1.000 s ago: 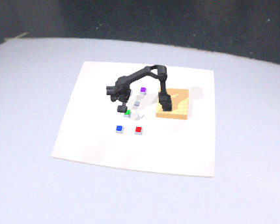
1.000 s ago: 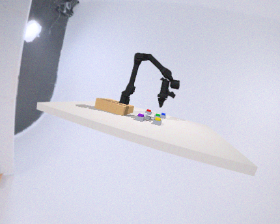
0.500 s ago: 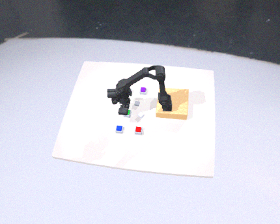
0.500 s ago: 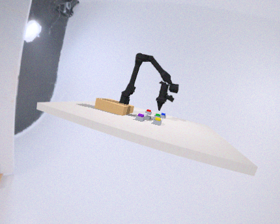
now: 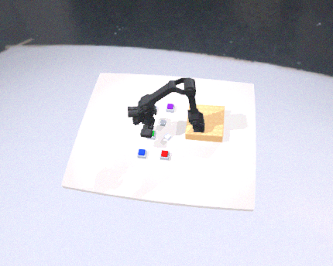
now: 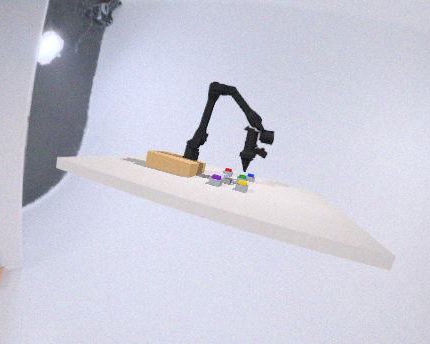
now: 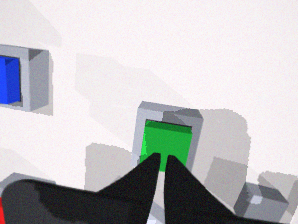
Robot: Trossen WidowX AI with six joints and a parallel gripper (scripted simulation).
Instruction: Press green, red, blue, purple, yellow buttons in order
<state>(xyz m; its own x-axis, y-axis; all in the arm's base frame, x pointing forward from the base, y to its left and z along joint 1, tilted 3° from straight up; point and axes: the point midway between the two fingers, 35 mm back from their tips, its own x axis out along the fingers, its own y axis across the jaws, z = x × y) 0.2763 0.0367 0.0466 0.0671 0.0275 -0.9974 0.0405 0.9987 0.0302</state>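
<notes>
Now: gripper tip 3 cm above the green button. The rest, counted from my gripper tip: grey block 9 cm to the right, 6 cm behind, 5 cm below; then white block 10 cm behind, 5 cm below; then blue button 13 cm to the left, 3 cm below, 3 cm ahead.
</notes>
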